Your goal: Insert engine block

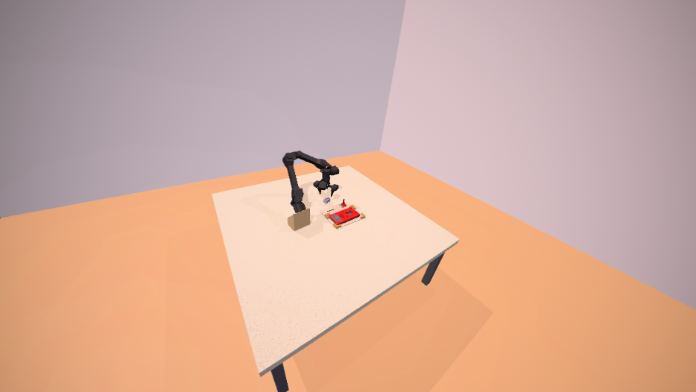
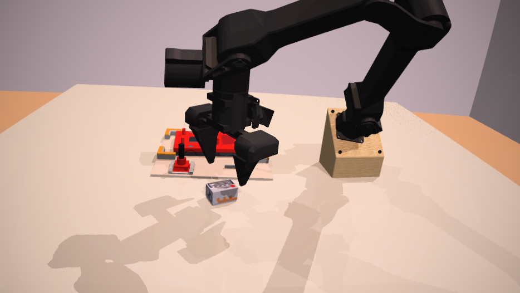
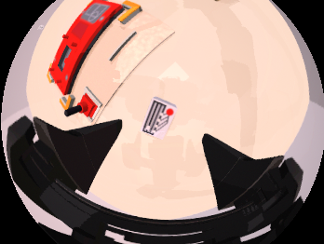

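My gripper tip is 40 mm above the grey engine block, 10 mm to the left of it and 10 mm short of it. Round my gripper tip: black post: 120 mm to the right, 90 mm ahead, 20 mm below; pale plate: 210 mm to the right, 50 mm below, 40 mm ahead.
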